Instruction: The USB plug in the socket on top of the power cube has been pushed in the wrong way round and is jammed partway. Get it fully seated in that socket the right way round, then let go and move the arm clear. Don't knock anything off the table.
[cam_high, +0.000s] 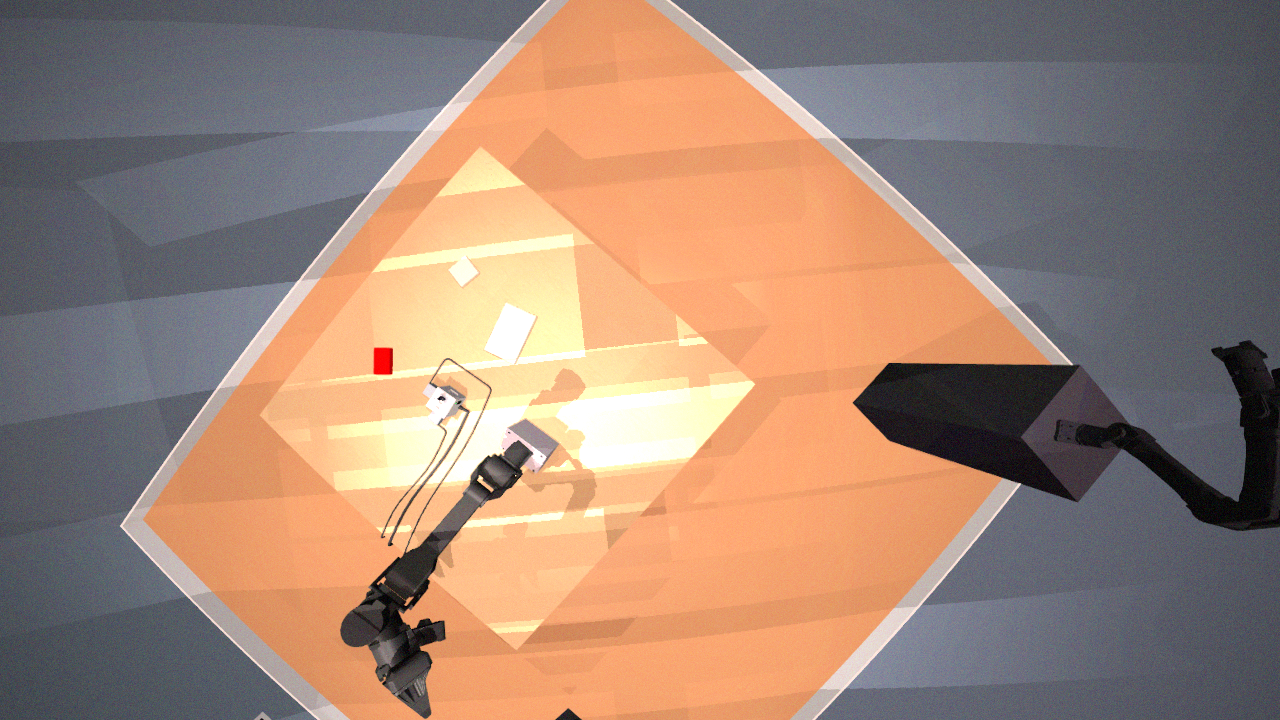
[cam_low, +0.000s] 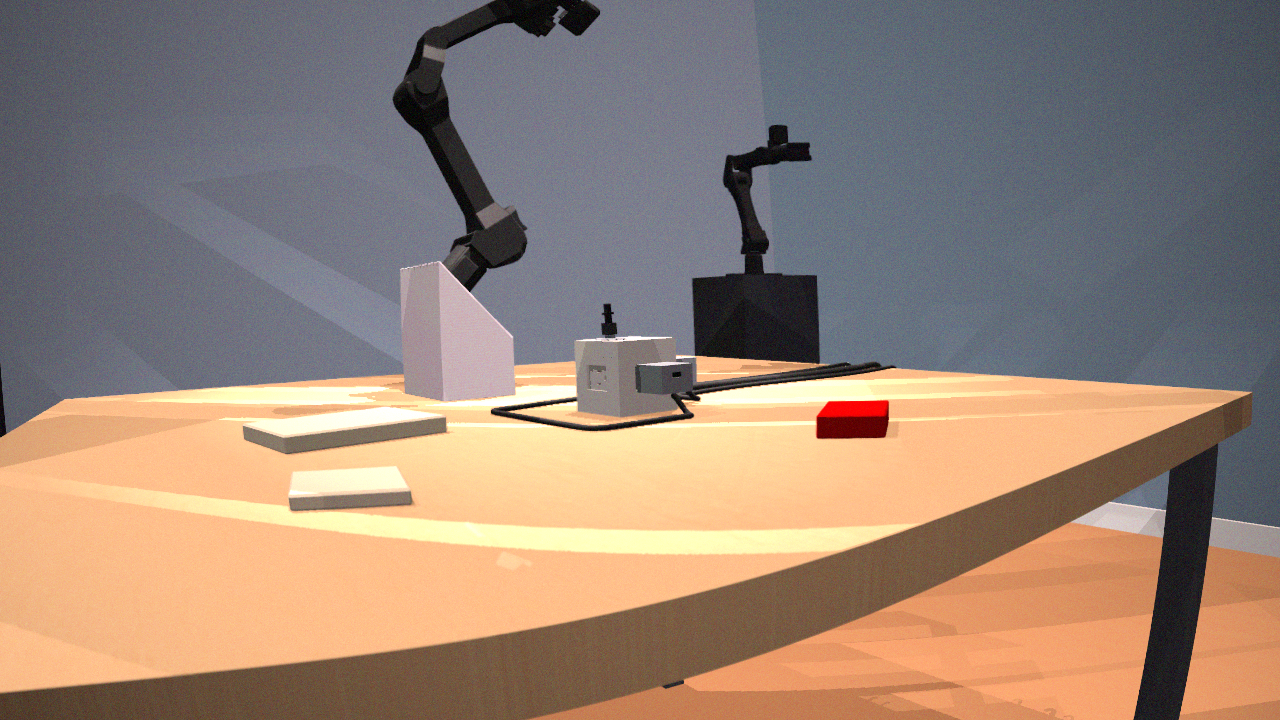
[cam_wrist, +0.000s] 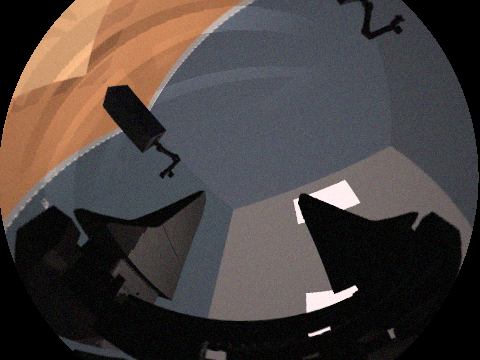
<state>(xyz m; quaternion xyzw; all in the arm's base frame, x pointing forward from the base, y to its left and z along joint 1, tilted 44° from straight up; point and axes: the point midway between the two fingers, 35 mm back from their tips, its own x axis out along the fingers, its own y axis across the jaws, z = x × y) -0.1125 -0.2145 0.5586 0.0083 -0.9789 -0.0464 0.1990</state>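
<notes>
Now: the usb plug 58 cm below my gripper tip, 53 cm ahead of it and 15 cm to the right of it. From my gripper tip the other things lie so: socket 61 cm below, 53 cm ahead, 14 cm to the right; red block 81 cm ahead, 67 cm below, 5 cm to the right.
</notes>
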